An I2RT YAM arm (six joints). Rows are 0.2 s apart.
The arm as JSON. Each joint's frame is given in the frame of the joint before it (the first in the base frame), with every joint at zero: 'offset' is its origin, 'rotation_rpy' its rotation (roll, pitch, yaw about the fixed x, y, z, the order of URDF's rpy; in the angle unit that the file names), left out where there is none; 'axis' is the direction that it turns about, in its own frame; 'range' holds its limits. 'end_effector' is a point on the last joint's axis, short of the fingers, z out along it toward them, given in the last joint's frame.
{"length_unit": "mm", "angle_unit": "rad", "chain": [
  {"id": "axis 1", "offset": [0.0, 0.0, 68.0], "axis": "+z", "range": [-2.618, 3.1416]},
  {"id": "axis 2", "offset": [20.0, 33.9, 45.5], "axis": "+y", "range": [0.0, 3.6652]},
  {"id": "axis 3", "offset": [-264.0, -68.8, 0.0], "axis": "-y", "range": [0.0, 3.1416]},
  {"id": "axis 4", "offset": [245.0, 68.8, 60.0], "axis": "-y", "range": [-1.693, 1.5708]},
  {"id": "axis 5", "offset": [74.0, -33.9, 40.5], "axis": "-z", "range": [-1.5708, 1.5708]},
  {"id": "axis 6", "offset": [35.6, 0.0, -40.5], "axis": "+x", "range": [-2.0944, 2.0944]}
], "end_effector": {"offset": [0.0, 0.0, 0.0], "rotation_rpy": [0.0, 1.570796, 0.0]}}
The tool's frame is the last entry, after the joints.
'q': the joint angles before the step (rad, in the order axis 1, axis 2, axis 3, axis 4, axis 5, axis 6). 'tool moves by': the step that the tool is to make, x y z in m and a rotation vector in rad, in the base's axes. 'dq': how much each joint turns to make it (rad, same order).
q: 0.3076 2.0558 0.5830 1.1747 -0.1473 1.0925
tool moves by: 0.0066 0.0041 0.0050 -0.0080 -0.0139 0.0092
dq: 0.0056 -0.0064 0.0308 -0.0282 0.0000 -0.0125
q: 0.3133 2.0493 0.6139 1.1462 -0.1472 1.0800
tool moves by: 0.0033 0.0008 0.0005 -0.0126 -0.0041 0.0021
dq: -0.0006 0.0031 0.0147 -0.0135 0.0012 -0.0136
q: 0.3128 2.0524 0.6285 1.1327 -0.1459 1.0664
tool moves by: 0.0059 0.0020 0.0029 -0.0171 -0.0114 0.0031
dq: 0.0006 -0.0001 0.0264 -0.0238 0.0032 -0.0199
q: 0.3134 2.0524 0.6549 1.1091 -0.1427 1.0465
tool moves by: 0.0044 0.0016 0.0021 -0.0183 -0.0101 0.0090
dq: 0.0002 0.0004 0.0203 -0.0192 -0.0026 -0.0224
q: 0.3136 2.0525 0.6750 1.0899 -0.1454 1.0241
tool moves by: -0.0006 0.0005 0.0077 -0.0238 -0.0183 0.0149
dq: 0.0014 -0.0318 -0.0012 -0.0252 -0.0050 -0.0313
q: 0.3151 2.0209 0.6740 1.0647 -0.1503 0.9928
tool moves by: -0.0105 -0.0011 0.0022 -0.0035 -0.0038 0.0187
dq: 0.0053 -0.0310 -0.0436 0.0138 -0.0117 -0.0082
